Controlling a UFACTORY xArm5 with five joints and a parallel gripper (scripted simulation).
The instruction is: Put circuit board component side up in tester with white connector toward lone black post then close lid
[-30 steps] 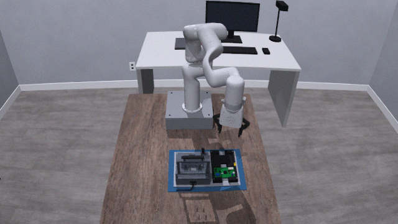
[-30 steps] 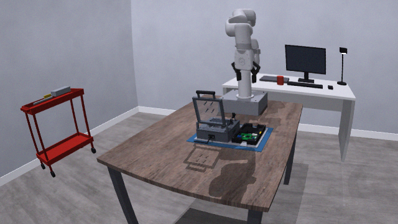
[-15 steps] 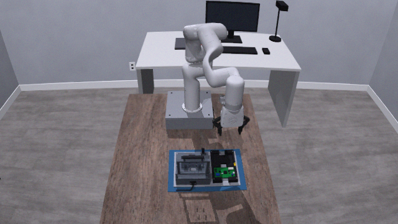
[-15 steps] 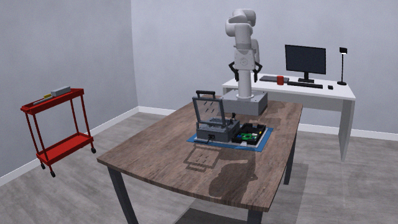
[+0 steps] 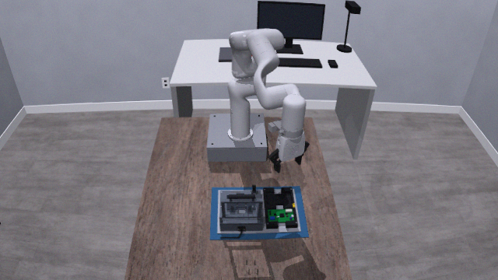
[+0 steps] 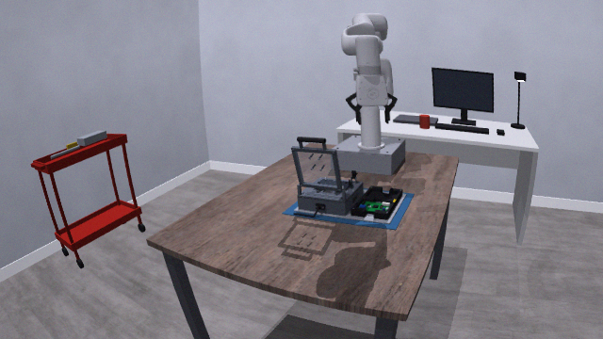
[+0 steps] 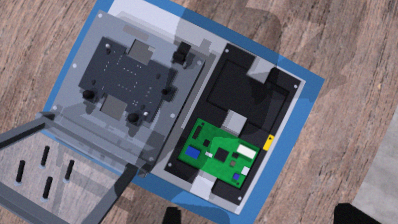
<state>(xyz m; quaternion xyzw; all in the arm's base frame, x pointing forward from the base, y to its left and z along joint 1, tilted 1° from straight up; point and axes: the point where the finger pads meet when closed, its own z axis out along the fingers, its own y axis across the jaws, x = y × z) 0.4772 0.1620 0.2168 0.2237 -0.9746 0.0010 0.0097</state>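
The green circuit board lies 29 cm below my hand. From my hand the other things lie so: clear lid (17 cm to the right, 13 cm below, 8 cm ahead); then grey tester (20 cm below, 13 cm to the right, 1 cm behind).
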